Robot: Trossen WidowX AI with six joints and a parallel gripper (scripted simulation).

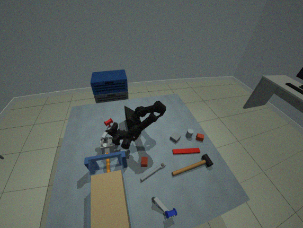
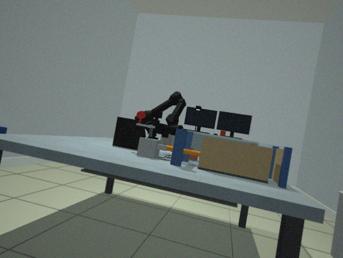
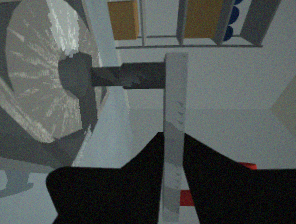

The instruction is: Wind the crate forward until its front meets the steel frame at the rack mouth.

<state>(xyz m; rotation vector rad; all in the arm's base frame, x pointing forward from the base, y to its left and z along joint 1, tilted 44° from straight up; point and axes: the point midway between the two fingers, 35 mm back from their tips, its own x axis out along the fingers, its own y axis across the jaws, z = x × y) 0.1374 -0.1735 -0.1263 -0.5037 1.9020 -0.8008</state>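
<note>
The red knob lies 4 cm behind my gripper tip, 4 cm above it and 3 cm to the left of it. Round my gripper tip: grey winch 12 cm below, 4 cm ahead, 2 cm to the right; red-knobbed winch handle 2 cm to the left, 1 cm behind, 1 cm above; clear-panelled cubby 45 cm ahead, 4 cm below, 2 cm to the right.
</note>
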